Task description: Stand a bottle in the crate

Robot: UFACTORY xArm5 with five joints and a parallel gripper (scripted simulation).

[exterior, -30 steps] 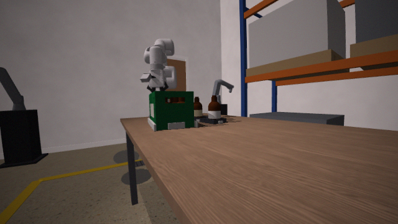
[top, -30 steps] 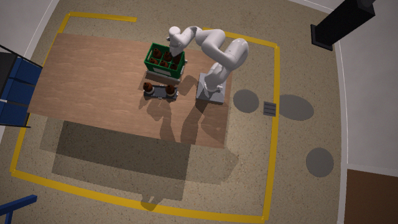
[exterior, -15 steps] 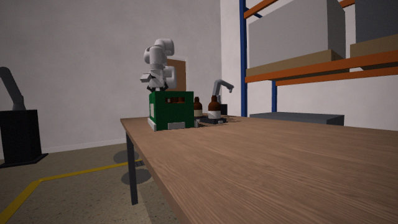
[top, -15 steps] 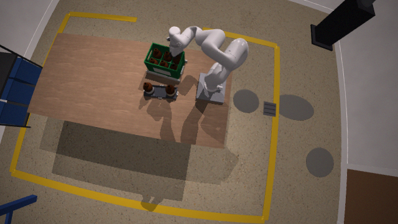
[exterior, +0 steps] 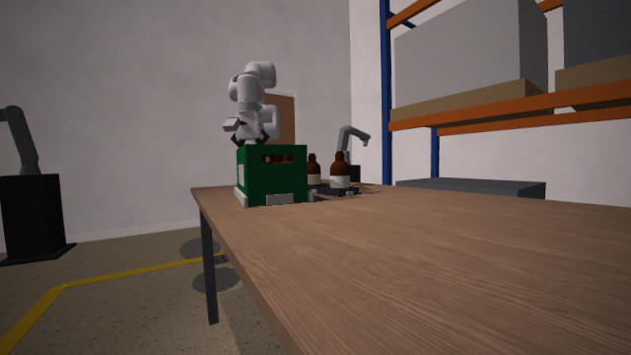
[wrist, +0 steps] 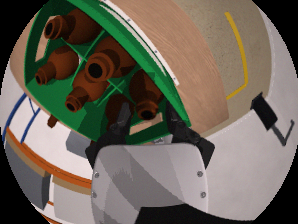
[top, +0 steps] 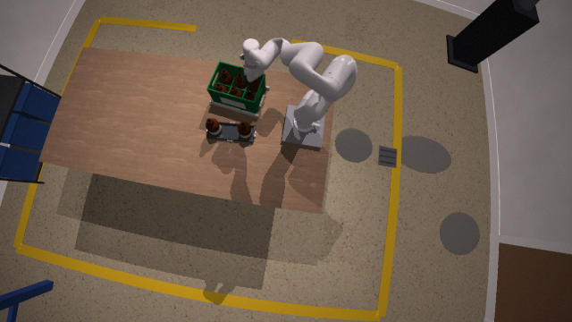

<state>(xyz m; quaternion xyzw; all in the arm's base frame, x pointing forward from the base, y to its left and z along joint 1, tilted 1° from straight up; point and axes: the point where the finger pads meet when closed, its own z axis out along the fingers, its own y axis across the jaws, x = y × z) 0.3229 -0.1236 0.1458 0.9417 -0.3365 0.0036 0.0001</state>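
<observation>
Now: the bottle 70 mm below my hand. The rest, counted from my hand: tray 90 mm ahead, 280 mm to the left, 150 mm below; green crate 90 mm ahead, 40 mm to the left, 80 mm below.
</observation>
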